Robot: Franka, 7 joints.
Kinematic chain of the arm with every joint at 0, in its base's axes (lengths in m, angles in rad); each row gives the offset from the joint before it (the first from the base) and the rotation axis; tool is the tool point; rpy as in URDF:
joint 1: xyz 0 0 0.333 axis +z
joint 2: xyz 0 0 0 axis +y
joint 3: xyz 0 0 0.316 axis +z
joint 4: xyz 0.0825 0 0 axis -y
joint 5: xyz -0.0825 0 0.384 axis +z
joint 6: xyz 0 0 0 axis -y
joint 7: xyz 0.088 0 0 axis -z
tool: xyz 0 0 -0.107 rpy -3.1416 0 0
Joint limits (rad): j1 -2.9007..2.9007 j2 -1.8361..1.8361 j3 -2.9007..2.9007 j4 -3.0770..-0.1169 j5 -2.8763..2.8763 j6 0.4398..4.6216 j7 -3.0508..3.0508
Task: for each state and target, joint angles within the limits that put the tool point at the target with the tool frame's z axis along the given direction. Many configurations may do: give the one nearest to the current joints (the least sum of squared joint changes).
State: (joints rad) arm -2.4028 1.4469 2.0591 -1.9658 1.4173 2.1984 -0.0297
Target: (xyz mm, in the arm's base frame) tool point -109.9 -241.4 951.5 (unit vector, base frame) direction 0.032 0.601 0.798
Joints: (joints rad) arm -2.7251 1.4214 2.7991 -1.7800 1.5422 2.2391 -0.0297
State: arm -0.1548 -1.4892 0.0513 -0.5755 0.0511 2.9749 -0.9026
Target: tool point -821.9 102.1 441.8 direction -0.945 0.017 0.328
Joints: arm -0.1181 -1.4806 -0.3414 -0.2204 -0.1880 3.0988 -0.9026
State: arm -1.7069 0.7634 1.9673 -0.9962 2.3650 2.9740 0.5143
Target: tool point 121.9 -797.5 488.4 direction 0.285 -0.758 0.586
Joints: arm -2.0254 1.2915 1.5493 -0.9383 2.0479 2.6456 0.5143
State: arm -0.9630 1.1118 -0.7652 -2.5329 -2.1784 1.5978 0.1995
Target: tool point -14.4 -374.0 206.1 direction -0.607 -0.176 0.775
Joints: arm -0.5362 0.7048 -0.6372 -2.5182 -1.4124 1.0680 0.1995
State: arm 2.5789 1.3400 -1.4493 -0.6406 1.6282 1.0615 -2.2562
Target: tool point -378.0 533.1 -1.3 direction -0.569 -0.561 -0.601
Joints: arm 2.7633 1.5251 -1.0125 -1.3625 1.9367 1.3413 -2.2562
